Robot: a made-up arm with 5 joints. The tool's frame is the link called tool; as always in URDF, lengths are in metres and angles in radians.
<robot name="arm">
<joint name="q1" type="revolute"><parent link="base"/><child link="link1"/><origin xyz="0.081 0 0.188" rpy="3.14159 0 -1.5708"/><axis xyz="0 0 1"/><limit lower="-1.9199" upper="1.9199" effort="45" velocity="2.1"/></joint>
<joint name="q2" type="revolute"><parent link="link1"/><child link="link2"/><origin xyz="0.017 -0.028 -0.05" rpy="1.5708 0 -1.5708"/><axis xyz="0 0 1"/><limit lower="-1.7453" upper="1.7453" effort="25" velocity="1.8"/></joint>
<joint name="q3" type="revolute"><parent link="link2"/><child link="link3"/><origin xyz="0.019 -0.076 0" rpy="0 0 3.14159"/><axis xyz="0 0 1"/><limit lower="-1.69" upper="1.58" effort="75" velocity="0.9"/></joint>
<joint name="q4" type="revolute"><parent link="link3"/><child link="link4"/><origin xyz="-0.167 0.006 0"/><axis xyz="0 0 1"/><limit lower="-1.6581" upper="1.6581" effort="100" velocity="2.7"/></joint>
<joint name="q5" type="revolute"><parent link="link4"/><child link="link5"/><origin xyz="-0.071 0 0.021" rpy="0 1.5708 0"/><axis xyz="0 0 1"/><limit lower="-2.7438" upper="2.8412" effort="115" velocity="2.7"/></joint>
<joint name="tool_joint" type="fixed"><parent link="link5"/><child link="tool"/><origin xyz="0 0 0" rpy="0 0 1.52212"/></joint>
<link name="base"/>
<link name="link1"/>
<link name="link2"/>
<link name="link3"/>
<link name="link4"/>
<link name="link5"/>
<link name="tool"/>
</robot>
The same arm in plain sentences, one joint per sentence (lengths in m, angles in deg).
The arm has five revolute joints in a row. What follows holds with every joint at zero, and every direction is one of the base frame's. The first joint sits 0.0810 m along +x and 0.1880 m along +z from the base frame's origin and rotates about -z, from -110.00 to 110.00 deg. The second joint sits 0.0280 m along +x and 0.0170 m along -y and 0.0500 m along +z from the first joint and rotates about +y, from -100.00 to 100.00 deg. The third joint sits 0.0190 m along +x and 0.0760 m along +z from the second joint and rotates about +y, from -96.83 to 90.53 deg. The fourth joint sits 0.1670 m along +x and 0.0060 m along +z from the third joint and rotates about +y, from -95.00 to 95.00 deg. The fifth joint sits 0.0710 m along +x and 0.0210 m along +y from the fourth joint and rotates about -x, from -157.21 to 162.79 deg. The tool frame, which is the frame that the pose is given for, sits at the same point as the fifth joint; its axes are the base frame's turned by roll 90.00, pitch -87.21 and yaw -90.00 deg (as in URDF: about the fixed x, then y, then z).
